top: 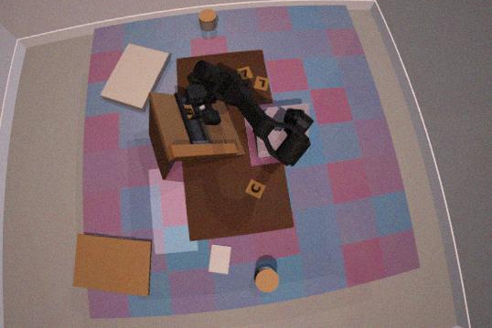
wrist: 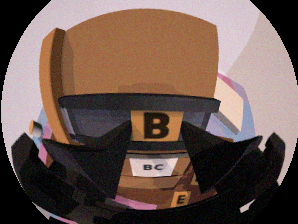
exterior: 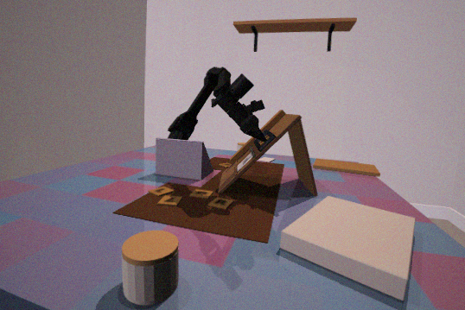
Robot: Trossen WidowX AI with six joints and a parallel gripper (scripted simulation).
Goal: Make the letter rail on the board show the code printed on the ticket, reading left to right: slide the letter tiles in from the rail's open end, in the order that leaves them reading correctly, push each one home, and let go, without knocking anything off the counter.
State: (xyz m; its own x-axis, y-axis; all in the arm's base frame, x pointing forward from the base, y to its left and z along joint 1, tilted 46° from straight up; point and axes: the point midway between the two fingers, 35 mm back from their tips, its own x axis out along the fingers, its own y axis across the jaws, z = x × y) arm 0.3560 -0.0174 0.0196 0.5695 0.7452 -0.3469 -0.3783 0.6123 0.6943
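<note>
The white ticket lies 7 cm below my gripper tip, 6 cm behind it and 2 cm to the right of it. Also, from my gripper tip: brown mat: 17 cm below, 17 cm behind, 2 cm to the left; cream slab: 28 cm ahead, 24 cm to the right, 15 cm below; orange letter tile: right at my gripper tip.
</note>
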